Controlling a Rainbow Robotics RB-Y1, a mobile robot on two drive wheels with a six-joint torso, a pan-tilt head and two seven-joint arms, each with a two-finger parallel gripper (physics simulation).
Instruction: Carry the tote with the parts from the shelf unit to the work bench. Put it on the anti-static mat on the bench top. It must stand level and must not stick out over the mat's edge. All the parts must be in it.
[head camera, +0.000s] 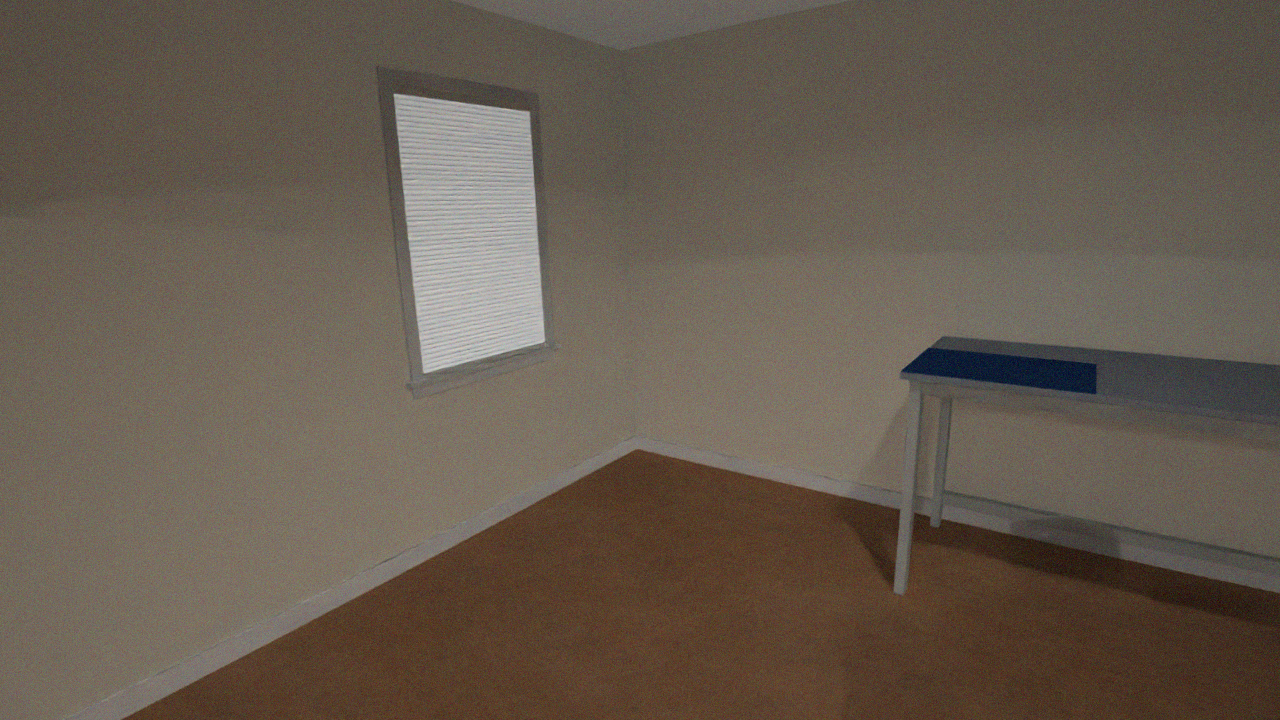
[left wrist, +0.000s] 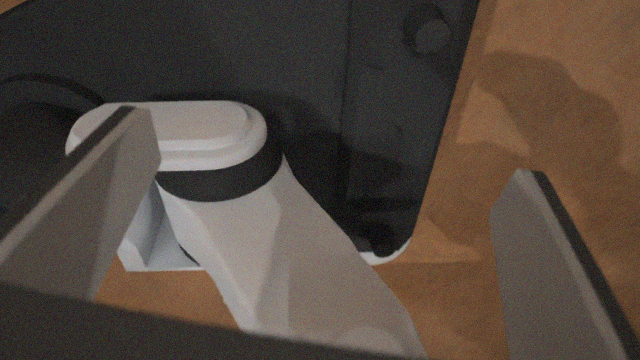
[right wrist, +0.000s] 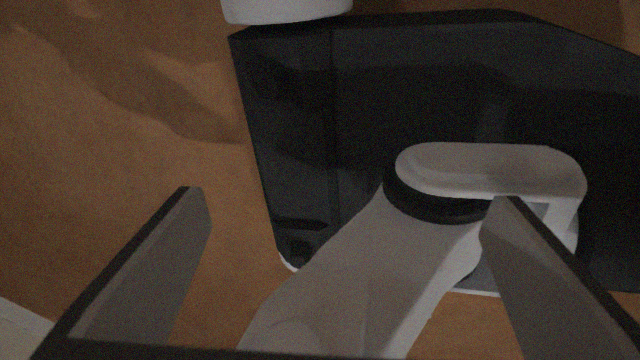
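The work bench stands at the right in the head view, against the wall, its right part cut off by the frame's edge. The blue anti-static mat lies on the left end of its top, with nothing standing on it. The tote, the parts and the shelf unit do not show in these views. My left gripper is open, with no object between its fingers; my own base and leg show beyond it. My right gripper is open, with no object between its fingers, also above my own base. Neither gripper shows in the head view.
A window with a white blind is in the left wall. The two walls meet in a corner left of the bench. Brown floor stretches in front of the bench and the walls. A pale strip shows at the lower left of the right wrist view.
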